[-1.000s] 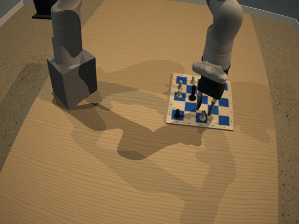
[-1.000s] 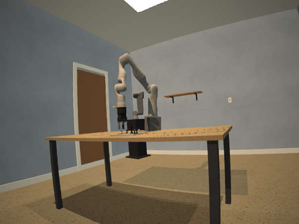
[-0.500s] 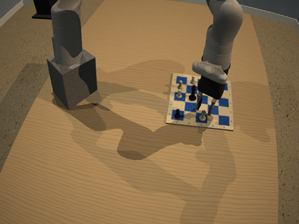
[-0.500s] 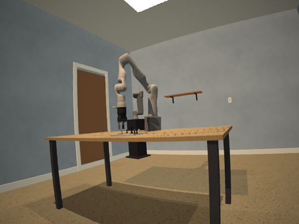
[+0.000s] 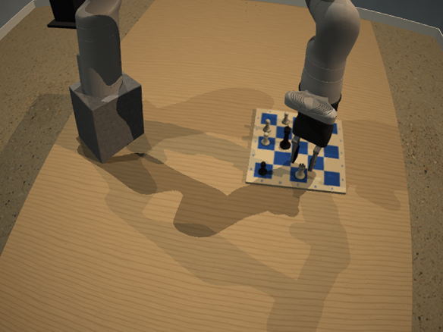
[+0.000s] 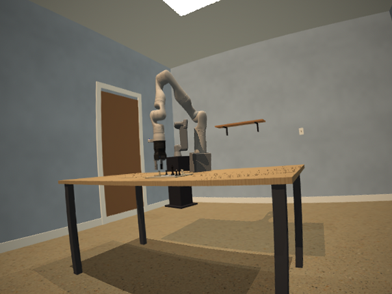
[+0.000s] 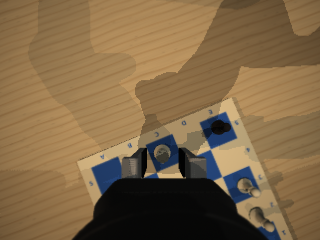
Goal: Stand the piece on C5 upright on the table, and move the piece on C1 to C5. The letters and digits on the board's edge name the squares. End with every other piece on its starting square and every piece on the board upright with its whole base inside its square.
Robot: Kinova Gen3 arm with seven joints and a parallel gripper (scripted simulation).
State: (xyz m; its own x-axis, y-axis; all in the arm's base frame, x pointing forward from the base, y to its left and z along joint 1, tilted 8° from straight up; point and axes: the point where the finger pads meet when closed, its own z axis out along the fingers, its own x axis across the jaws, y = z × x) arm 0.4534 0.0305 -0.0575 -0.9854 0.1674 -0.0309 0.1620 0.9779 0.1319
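My hand is 4 cm above the white rook. Also, from my hand: chessboard 8 cm to the left, 6 cm below, 2 cm behind; tall black piece 7 cm to the left, 5 cm behind, 3 cm below.
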